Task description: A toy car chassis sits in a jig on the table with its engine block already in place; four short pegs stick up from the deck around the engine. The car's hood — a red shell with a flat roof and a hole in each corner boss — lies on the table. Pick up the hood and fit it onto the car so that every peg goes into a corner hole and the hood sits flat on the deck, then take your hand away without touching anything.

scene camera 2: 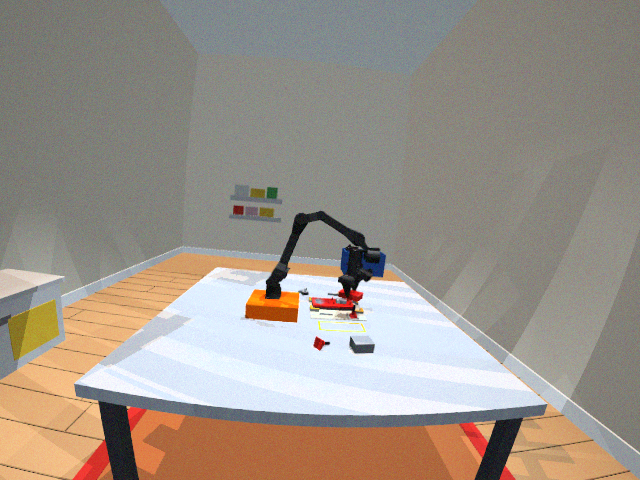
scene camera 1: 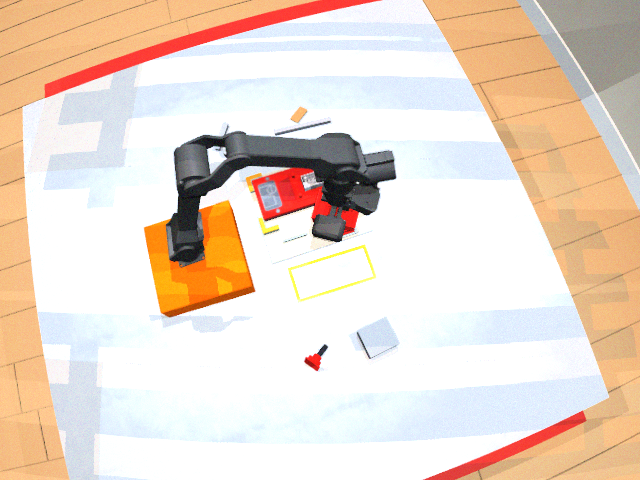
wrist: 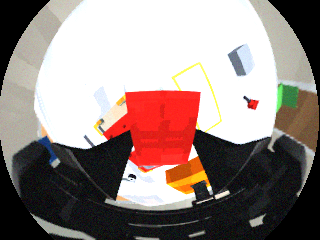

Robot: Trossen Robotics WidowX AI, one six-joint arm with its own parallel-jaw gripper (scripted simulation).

Labels:
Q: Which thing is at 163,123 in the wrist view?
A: A red hood.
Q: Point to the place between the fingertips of my gripper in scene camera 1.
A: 336,210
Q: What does my gripper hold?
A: A red hood.

